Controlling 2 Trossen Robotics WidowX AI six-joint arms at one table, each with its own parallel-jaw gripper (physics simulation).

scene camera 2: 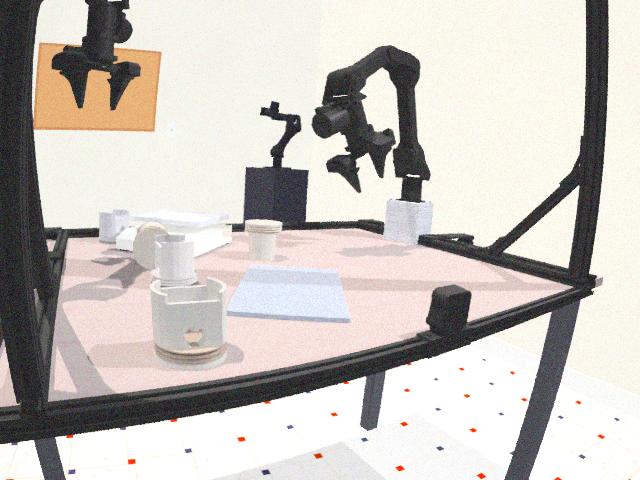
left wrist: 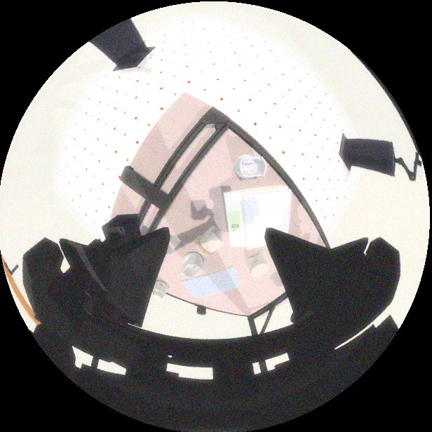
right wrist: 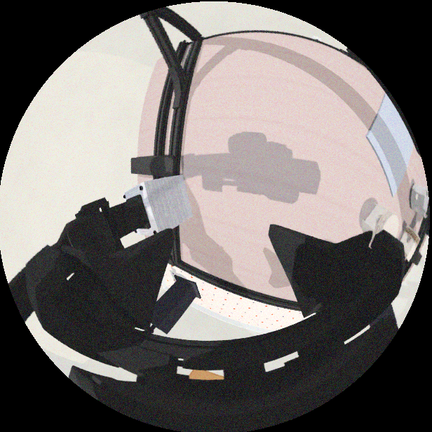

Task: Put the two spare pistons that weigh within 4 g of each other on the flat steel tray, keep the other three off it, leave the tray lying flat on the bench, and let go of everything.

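Places are measured from the left arm's base along level axes (x up, y left, z back), in centimetres.
Pixels of known places: left gripper, fingertip midpoint: [scene camera 2: 97, 109]; right gripper, fingertip midpoint: [scene camera 2: 370, 185]; right arm's base, link origin: [scene camera 2: 410, 201].
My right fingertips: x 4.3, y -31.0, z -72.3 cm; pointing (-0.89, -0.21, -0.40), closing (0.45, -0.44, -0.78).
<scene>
For each thing: its middle in the pictures, then the offset to it from my right fingertips. "spot": a spot on its surface instead.
- flat steel tray, body centre: [scene camera 2: 290, 289] dx -14.3, dy +0.9, dz +42.8 cm
- large pale piston, body centre: [scene camera 2: 189, 320] dx -11.2, dy +0.8, dz +67.6 cm
- silver piston, body centre: [scene camera 2: 173, 261] dx -11.2, dy +17.1, dz +49.8 cm
- grey piston, body centre: [scene camera 2: 114, 226] dx -11.2, dy +49.7, dz +32.4 cm
- white scale, surface spot: [scene camera 2: 219, 235] spot: dx -11.9, dy +26.1, dz +23.2 cm
Five pistons stand or lie off the flat steel tray [scene camera 2: 289, 299] [left wrist: 212, 283] [right wrist: 395, 145], which lies flat. A large pale piston [scene camera 2: 188, 322] [left wrist: 160, 288] stands nearest the camera. A silver piston [scene camera 2: 175, 258] [left wrist: 192, 264] [right wrist: 419, 199] stands behind it. A beige piston [scene camera 2: 144, 246] [left wrist: 211, 239] lies on its side. Another beige piston [scene camera 2: 263, 242] [left wrist: 258, 265] [right wrist: 378, 217] stands behind the tray. A grey piston [scene camera 2: 107, 227] [left wrist: 244, 167] stands at the far left. My left gripper [scene camera 2: 96, 108] [left wrist: 218, 232] is open, high above the bench. My right gripper [scene camera 2: 370, 184] [right wrist: 222, 231] is open and empty, above the bench's right part.
A white scale [scene camera 2: 219, 235] [left wrist: 234, 202] with a green display panel stands beside the grey piston. Black frame rails [scene camera 2: 289, 377] edge the bench, with a black box-shaped device [scene camera 2: 449, 308] on the near rail. The right arm's silver base block [scene camera 2: 408, 221] [right wrist: 169, 204] stands at the back right.
</scene>
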